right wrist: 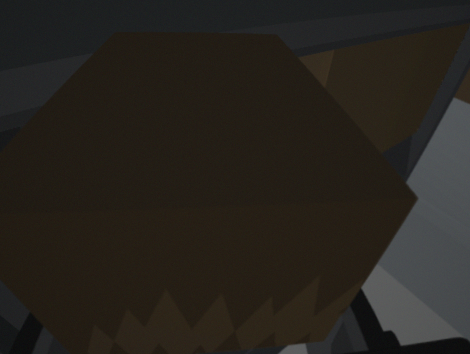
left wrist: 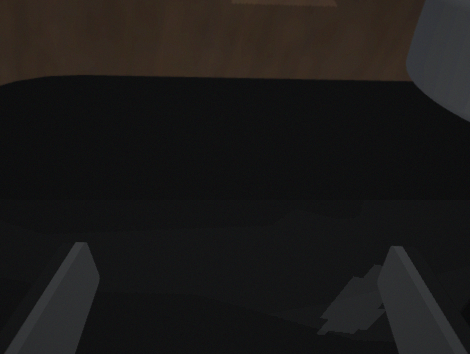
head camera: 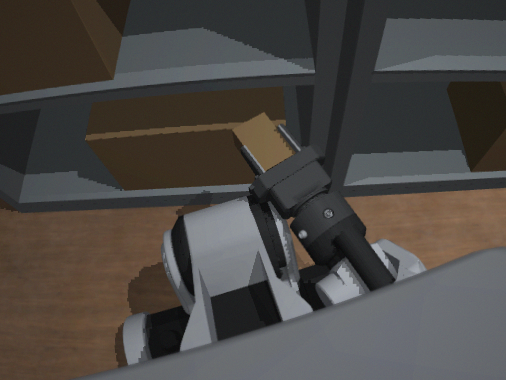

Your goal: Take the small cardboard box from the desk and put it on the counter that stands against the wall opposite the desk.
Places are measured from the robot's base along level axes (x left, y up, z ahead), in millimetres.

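Where they show: left gripper, fingertip midpoint: (left wrist: 237,261); right gripper, fingertip midpoint: (head camera: 261,137).
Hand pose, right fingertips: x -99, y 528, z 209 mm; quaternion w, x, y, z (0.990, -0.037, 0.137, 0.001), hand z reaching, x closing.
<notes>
Each offset is from my right fingertips to the top centre of the thing. "spot": to the spot under its first point. Level surfaces: height alone.
The small cardboard box {dx -1, dy -2, dz -4 mm} (head camera: 263,141) (right wrist: 200,125) is held up in front of a dark grey shelf unit in the head view, and fills much of the right wrist view. My right gripper (head camera: 261,137) is shut on it, with one finger along each side. The box's far side is hidden. My left gripper (left wrist: 237,261) is open and empty, its two fingers wide apart over dark surfaces. I cannot identify the desk or the counter in these views.
The shelf unit (head camera: 330,55) holds a large cardboard box (head camera: 160,162) (right wrist: 400,92) behind the held one, another box {spot: dx +293, dy +114, dz +225 mm} (head camera: 45,45) at upper left and one {spot: dx -603, dy -282, dz +59 mm} (head camera: 487,115) at right. Wooden floor {dy -528 mm} (head camera: 60,260) lies below the shelves. My right arm (head camera: 225,245) crosses the lower middle.
</notes>
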